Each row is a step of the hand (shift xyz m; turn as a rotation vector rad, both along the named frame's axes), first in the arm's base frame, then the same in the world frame.
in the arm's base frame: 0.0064 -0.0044 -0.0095 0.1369 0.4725 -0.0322
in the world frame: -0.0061 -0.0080 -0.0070 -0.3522 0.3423 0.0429
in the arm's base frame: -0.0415 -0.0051 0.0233 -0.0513 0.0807 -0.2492
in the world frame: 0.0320 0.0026 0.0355 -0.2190 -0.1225 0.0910
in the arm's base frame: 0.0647 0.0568 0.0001 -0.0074 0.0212 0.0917
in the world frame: -0.0530 0.0548 -0.0400 0.0567 0.0749 0.0092
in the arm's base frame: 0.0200 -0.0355 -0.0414 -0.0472 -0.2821 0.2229
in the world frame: -0.0144 -0.0483 -0.0289 0.3509 -0.0595 -0.0696
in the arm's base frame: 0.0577 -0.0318 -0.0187 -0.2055 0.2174 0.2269
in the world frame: -0.0105 -0.0218 -0.0641 0.0917 0.2588 0.2561
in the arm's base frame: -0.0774 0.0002 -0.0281 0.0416 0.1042 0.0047
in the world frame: 0.0009 -0.0364 0.0739 -0.0722 0.0860 -0.0019
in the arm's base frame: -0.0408 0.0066 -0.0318 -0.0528 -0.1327 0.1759
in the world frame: -0.0161 -0.0260 0.0422 0.2261 0.0128 -0.0083
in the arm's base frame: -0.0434 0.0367 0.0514 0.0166 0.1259 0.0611
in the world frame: 0.0276 0.0505 0.0506 -0.0369 0.1335 0.0260
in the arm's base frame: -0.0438 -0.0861 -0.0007 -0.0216 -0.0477 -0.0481
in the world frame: 0.0646 -0.0711 0.0101 -0.0001 -0.0709 0.0059
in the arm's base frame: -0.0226 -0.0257 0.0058 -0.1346 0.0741 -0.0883
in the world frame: 0.0264 -0.0193 0.0116 -0.0729 -0.0379 0.1570
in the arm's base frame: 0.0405 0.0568 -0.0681 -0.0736 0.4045 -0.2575
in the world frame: -0.0965 0.0034 -0.0136 -0.4176 0.0949 0.2279
